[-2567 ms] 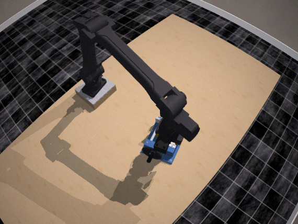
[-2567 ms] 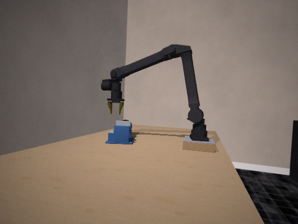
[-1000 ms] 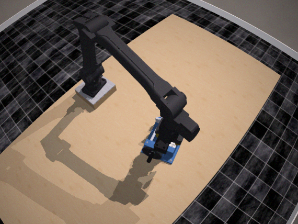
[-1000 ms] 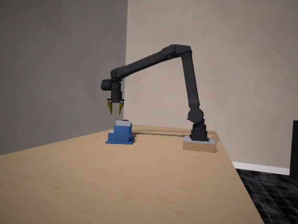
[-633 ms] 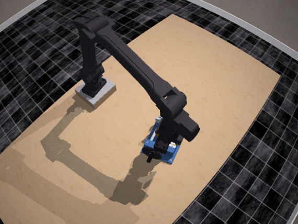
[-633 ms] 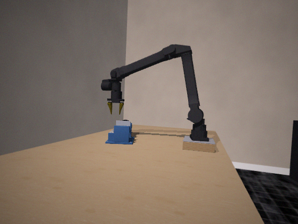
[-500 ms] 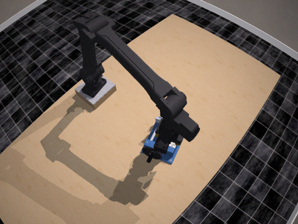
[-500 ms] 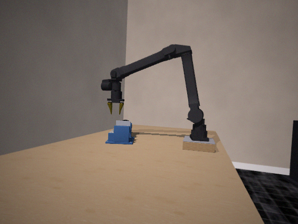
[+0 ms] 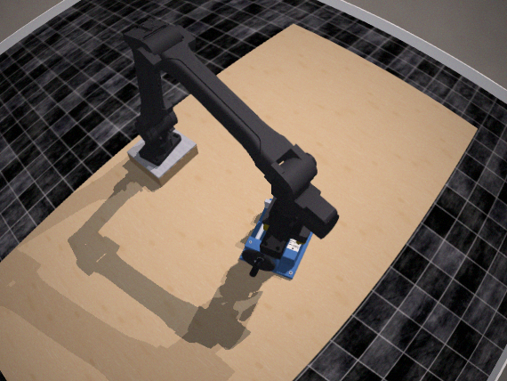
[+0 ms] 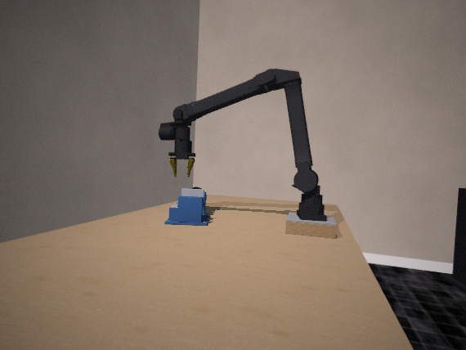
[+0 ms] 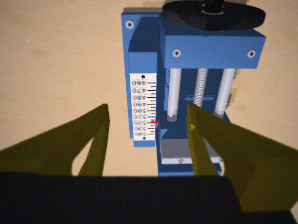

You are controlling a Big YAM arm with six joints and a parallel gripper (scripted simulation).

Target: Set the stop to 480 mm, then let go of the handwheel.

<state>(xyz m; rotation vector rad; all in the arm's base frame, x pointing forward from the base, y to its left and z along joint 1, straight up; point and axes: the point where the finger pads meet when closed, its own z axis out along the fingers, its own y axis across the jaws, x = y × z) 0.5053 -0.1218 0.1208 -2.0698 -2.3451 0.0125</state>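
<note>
Now: hand 8 cm to the left of the black handwheel handle, 6 cm above it and 4 cm past it. From my hand the other things lie so: sliding stop block: 9 cm to the left, 8 cm below, 6 cm behind; then black handwheel: 7 cm to the right, 7 cm below, 4 cm behind.
</note>
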